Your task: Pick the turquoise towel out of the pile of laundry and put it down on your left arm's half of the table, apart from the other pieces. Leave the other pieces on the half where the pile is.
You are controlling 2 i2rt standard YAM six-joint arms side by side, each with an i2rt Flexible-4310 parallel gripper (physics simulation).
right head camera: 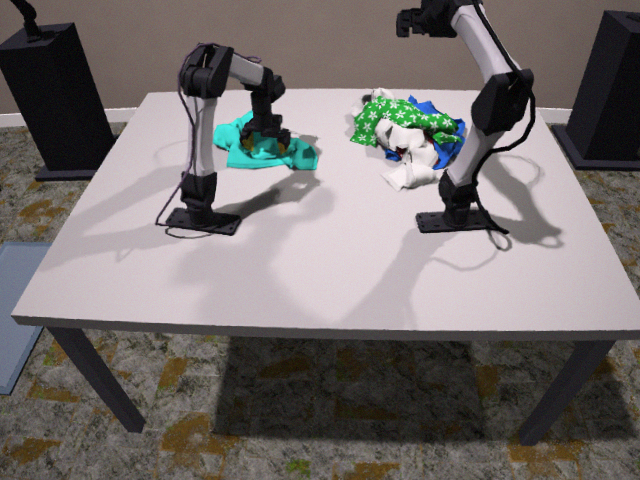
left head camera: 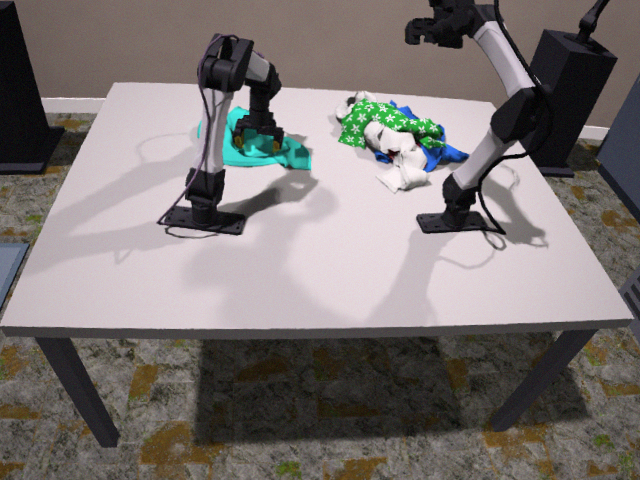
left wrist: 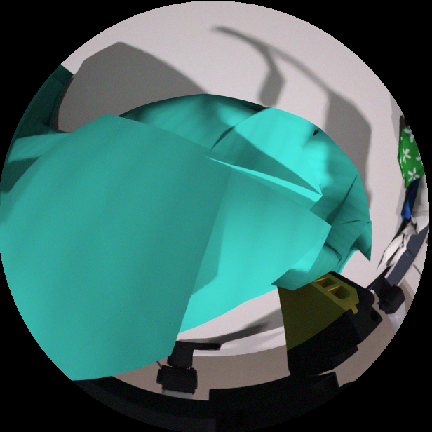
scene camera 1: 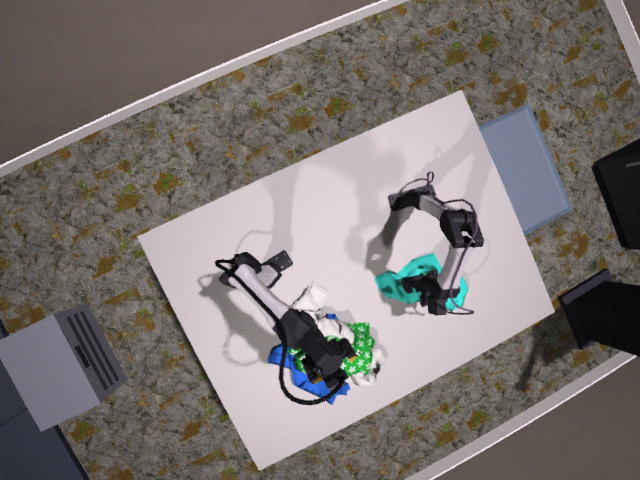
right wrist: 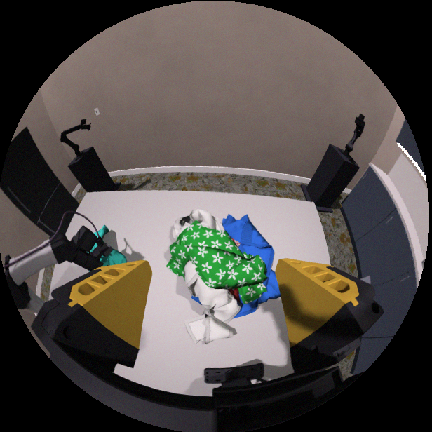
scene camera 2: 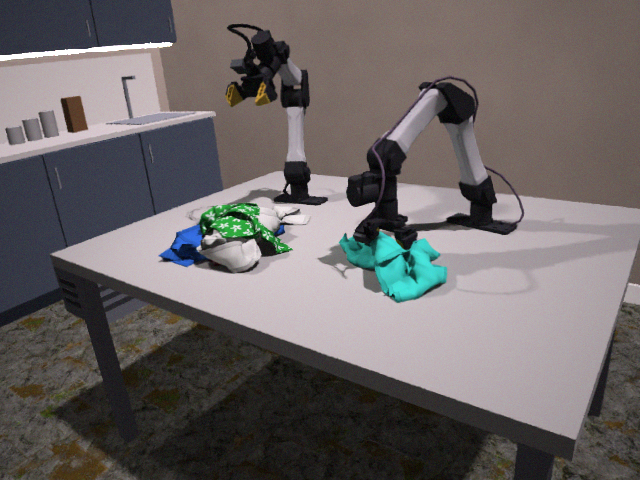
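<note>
The turquoise towel (left head camera: 297, 155) (right head camera: 305, 152) (scene camera 1: 413, 268) (scene camera 2: 408, 281) (left wrist: 110, 225) lies crumpled on the left arm's half of the table, apart from the pile. My left gripper (left head camera: 258, 145) (right head camera: 266, 147) (scene camera 2: 385, 238) points down with its fingers apart at the towel, cloth between and around them. In the left wrist view the towel hides one finger. My right gripper (scene camera 2: 248, 98) (right wrist: 213, 268) is open and empty, high above the pile. The pile holds a green flowered cloth (left head camera: 387, 116) (right wrist: 215, 255), a blue cloth (scene camera 2: 186, 245) (right wrist: 255, 240) and white cloths (left head camera: 405, 180) (right wrist: 207, 325).
The white table (left head camera: 310, 248) carries both arm bases, the left base (left head camera: 232, 223) and the right base (left head camera: 431, 223). Something dark red (right wrist: 234, 293) shows between the pile's pieces. Dark pedestals (right head camera: 56, 103) stand beyond the table.
</note>
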